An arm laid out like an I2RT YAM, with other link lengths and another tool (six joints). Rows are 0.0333 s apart.
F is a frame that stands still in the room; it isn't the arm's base.
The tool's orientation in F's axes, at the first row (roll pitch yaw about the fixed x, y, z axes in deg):
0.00, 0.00, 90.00
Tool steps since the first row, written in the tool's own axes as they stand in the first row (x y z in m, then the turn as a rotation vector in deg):
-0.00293, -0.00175, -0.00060, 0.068, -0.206, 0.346
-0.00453, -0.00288, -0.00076, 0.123, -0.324, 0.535
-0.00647, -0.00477, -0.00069, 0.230, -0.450, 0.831
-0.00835, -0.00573, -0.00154, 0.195, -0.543, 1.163
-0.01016, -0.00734, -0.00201, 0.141, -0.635, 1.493
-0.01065, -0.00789, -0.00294, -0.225, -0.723, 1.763
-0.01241, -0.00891, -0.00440, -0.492, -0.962, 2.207
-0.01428, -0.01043, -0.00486, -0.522, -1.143, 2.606
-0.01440, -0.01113, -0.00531, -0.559, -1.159, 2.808
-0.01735, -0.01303, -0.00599, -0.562, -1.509, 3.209
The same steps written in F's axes. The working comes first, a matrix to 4 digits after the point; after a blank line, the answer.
The tool's axes in the first row as the columns of a matrix, in F's axes (used below as rounded here):
0.0000, -1.0000, 0.0000
1.0000, 0.0000, 0.0000
0.0000, 0.0000, 1.0000

0.00175, -0.00293, -0.00060, 0.206, 0.068, 0.346
0.00288, -0.00453, -0.00076, 0.324, 0.123, 0.535
0.00477, -0.00647, -0.00069, 0.450, 0.230, 0.831
0.00573, -0.00835, -0.00154, 0.543, 0.195, 1.163
0.00734, -0.01016, -0.00201, 0.635, 0.141, 1.493
0.00789, -0.01065, -0.00294, 0.723, -0.225, 1.763
0.00891, -0.01241, -0.00440, 0.962, -0.492, 2.207
0.01043, -0.01428, -0.00486, 1.143, -0.522, 2.606
0.01113, -0.01440, -0.00531, 1.159, -0.559, 2.808
0.01303, -0.01735, -0.00599, 1.509, -0.562, 3.209

